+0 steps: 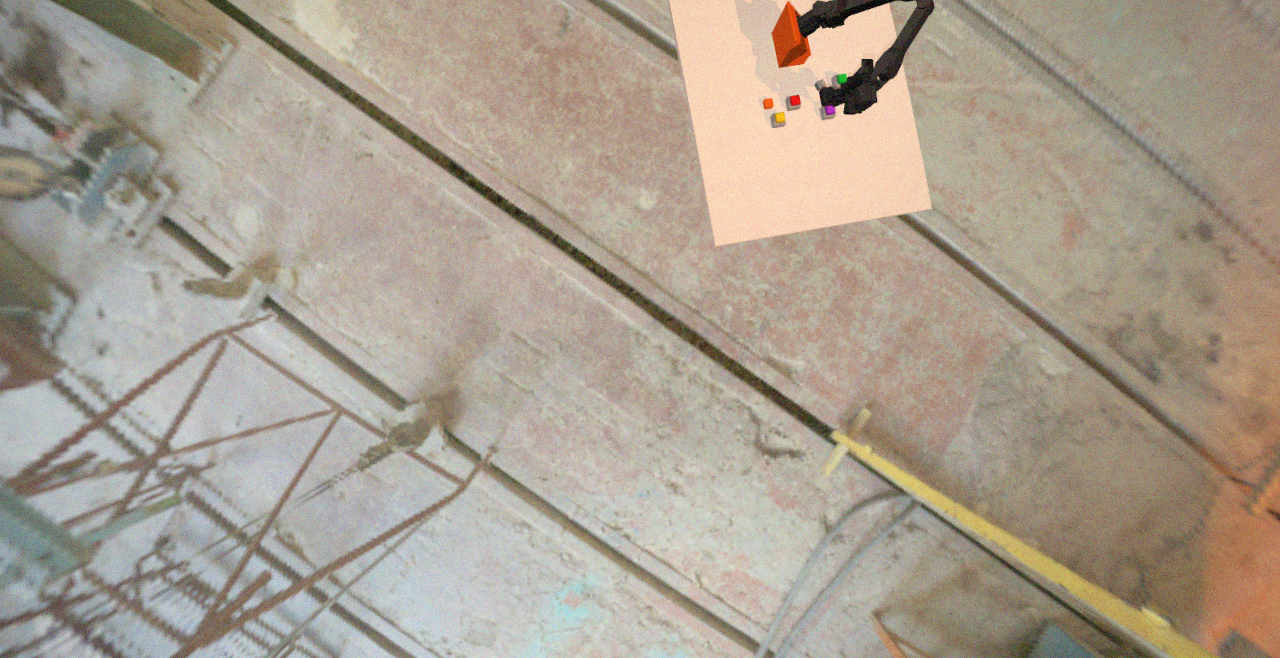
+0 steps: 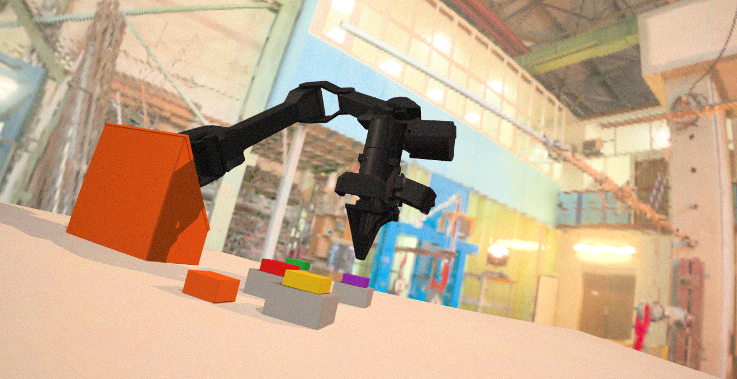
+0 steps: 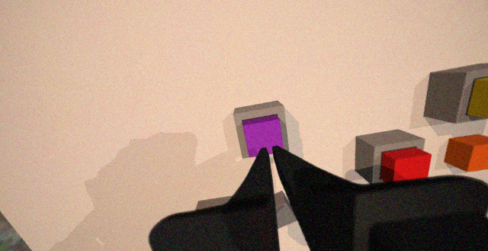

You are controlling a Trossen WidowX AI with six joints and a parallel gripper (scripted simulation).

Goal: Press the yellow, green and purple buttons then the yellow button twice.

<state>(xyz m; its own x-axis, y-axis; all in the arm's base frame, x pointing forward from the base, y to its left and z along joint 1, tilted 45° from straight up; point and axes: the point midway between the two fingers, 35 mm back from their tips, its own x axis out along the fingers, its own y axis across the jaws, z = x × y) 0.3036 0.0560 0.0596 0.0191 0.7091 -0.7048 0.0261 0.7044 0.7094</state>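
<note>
My gripper tip is 30 mm above the purple button. From my gripper tip the other things lie so: red button (130 mm to the right, 60 mm behind, 30 mm below); then green button (110 mm behind, 80 mm to the left, 30 mm below); then small grey block (120 mm behind, 50 mm below).
</note>
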